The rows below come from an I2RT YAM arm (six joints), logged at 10 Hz.
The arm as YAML. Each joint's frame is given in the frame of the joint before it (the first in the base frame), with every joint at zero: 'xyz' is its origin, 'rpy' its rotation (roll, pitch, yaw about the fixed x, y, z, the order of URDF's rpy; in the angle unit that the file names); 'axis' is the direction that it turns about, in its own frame. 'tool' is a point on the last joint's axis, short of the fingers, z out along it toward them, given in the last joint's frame.
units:
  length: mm
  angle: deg
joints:
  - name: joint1
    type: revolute
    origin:
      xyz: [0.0, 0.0, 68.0]
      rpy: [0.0, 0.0, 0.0]
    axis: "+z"
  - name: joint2
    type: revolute
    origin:
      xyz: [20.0, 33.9, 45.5]
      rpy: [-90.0, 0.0, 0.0]
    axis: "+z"
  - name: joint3
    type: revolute
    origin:
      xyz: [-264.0, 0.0, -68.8]
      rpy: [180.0, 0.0, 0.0]
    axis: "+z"
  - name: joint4
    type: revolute
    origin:
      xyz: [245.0, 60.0, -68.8]
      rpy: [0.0, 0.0, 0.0]
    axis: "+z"
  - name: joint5
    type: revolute
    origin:
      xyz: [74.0, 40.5, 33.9]
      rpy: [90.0, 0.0, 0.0]
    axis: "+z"
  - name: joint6
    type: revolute
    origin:
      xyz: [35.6, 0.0, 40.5]
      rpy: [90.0, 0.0, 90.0]
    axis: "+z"
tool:
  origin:
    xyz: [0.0, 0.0, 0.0]
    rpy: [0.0, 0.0, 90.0]
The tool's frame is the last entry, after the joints.
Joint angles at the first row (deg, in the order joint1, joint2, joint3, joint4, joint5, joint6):
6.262, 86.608, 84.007, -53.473, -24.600, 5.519
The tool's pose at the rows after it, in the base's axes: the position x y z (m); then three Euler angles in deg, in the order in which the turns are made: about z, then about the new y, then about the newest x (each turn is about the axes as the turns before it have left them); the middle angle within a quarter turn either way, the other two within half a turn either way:
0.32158, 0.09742, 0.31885, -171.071, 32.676, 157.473
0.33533, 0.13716, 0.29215, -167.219, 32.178, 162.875
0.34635, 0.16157, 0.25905, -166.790, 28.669, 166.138
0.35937, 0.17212, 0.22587, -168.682, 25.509, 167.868
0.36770, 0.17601, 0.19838, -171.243, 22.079, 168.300
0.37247, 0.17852, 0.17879, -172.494, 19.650, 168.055
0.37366, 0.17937, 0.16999, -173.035, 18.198, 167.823
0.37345, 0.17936, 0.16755, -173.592, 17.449, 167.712
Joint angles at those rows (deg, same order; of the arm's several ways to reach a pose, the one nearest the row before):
14.852, 90.936, 84.008, -48.511, -19.245, 5.279
21.016, 96.356, 84.051, -43.681, -12.623, 7.136
24.229, 102.039, 84.050, -41.451, -8.404, 9.760
25.059, 107.482, 84.051, -39.090, -5.978, 12.448
25.125, 111.722, 84.050, -37.997, -5.212, 15.202
25.125, 114.694, 84.050, -37.145, -5.606, 16.645
25.125, 115.983, 84.051, -37.102, -6.043, 17.321
25.124, 116.311, 84.051, -37.387, -6.174, 17.933

